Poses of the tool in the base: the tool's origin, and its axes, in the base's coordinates. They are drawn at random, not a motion.
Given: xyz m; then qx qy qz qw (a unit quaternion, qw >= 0).
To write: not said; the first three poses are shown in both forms.
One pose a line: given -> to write
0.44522 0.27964 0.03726 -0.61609 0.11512 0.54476 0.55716 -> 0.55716 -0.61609 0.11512 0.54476 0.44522 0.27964 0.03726
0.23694 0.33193 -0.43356 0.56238 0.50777 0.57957 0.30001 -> 0.30001 0.56238 0.50777 0.57957 0.23694 0.33193 -0.43356
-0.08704 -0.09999 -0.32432 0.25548 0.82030 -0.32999 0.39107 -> 0.39107 0.25548 0.82030 -0.32999 -0.08704 -0.09999 -0.32432
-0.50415 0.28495 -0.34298 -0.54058 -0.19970 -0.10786 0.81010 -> 0.81010 -0.54058 -0.19970 -0.10786 -0.50415 0.28495 -0.34298
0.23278 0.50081 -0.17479 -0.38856 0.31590 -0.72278 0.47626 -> 0.47626 -0.38856 0.31590 -0.72278 0.23278 0.50081 -0.17479
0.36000 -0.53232 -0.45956 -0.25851 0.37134 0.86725 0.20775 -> 0.20775 -0.25851 0.37134 0.86725 0.36000 -0.53232 -0.45956
